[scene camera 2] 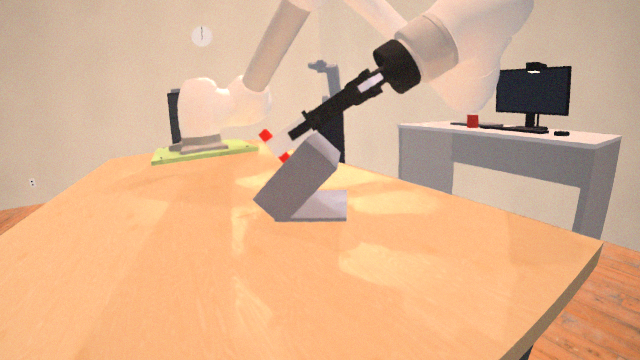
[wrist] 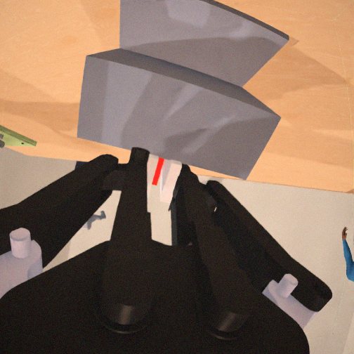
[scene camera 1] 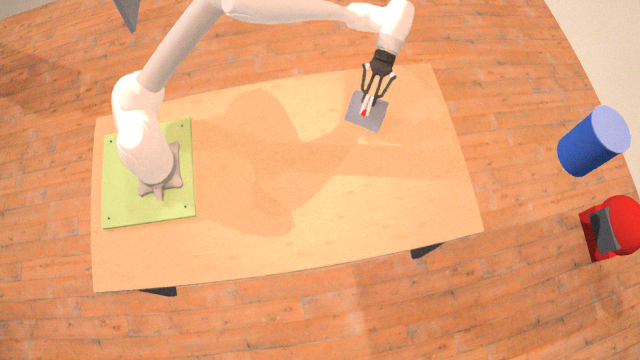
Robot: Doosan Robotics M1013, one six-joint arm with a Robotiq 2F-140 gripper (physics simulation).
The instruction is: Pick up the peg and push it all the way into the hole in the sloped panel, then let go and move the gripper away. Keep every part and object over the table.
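Places are measured from the arm's base along level axes (x back, y right, z up), in metres.
Pixels of known places: gripper, fingertip midpoint: (scene camera 2: 272, 149) (scene camera 1: 363, 114); arm's base at its link origin: (scene camera 2: 202, 149) (scene camera 1: 159, 169).
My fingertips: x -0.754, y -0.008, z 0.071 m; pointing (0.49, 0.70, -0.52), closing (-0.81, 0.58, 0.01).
Observation:
For each thing: its top centre in the pictures, then the offset to it from my fingertips. Level surfaces: height alone.
- red peg at its top centre: (scene camera 2: 278, 128) (scene camera 1: 365, 107) dz +0.031, dx -0.006, dy -0.008 m
- grey sloped panel at its top centre: (scene camera 2: 301, 134) (scene camera 1: 369, 101) dz +0.020, dx -0.027, dy -0.036 m
- wooden table at its surface level: dz -0.090 m
The red peg (scene camera 1: 364, 113) (scene camera 2: 265, 135) (wrist: 158, 171) is held between the white finger pads. In scene camera 2 red shows on both sides of the pads, and the peg slants down to the right toward the panel's sloped face. My gripper (scene camera 1: 367, 106) (scene camera 2: 280, 144) (wrist: 158, 152) is shut on the peg and reaches over the upper edge of the grey sloped panel (scene camera 1: 376, 121) (scene camera 2: 300, 175) (wrist: 175, 105). The peg's lower part is right at the sloped face. The hole is hidden, so I cannot tell whether the tip is inside it.
The panel stands on the wooden table (scene camera 1: 340, 210) (scene camera 2: 200, 280) near its far right edge in scene camera 1. The arm's base stands on a green plate (scene camera 1: 120, 212) (scene camera 2: 240, 147) at the left. A grey desk (scene camera 2: 425, 155) with a monitor (scene camera 2: 533, 90) stands beyond the table.

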